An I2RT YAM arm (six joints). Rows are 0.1 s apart.
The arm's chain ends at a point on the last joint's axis. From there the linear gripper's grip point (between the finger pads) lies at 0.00 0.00 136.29 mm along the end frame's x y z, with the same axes.
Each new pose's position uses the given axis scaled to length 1; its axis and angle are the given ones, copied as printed.
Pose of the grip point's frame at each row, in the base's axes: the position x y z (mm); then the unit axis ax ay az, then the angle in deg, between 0 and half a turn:
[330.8 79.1 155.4 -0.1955 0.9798 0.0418 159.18]
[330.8 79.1 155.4 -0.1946 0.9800 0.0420 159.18]
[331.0 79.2 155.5 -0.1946 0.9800 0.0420 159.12]
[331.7 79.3 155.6 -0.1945 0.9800 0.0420 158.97]
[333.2 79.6 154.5 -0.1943 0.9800 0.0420 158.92]
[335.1 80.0 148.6 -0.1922 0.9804 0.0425 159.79]
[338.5 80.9 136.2 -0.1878 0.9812 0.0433 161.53]
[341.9 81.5 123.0 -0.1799 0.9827 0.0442 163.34]
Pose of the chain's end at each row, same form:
[285.5 58.8 282.3 -0.1955 0.9798 0.0418 159.18]
[285.5 58.8 282.3 -0.1946 0.9800 0.0420 159.18]
[285.6 58.9 282.4 -0.1946 0.9800 0.0420 159.12]
[285.9 58.9 282.3 -0.1945 0.9800 0.0420 158.97]
[287.3 59.2 281.2 -0.1943 0.9800 0.0420 158.92]
[291.1 59.9 276.0 -0.1922 0.9804 0.0425 159.79]
[298.3 61.5 265.0 -0.1878 0.9812 0.0433 161.53]
[305.6 62.9 253.0 -0.1799 0.9827 0.0442 163.34]

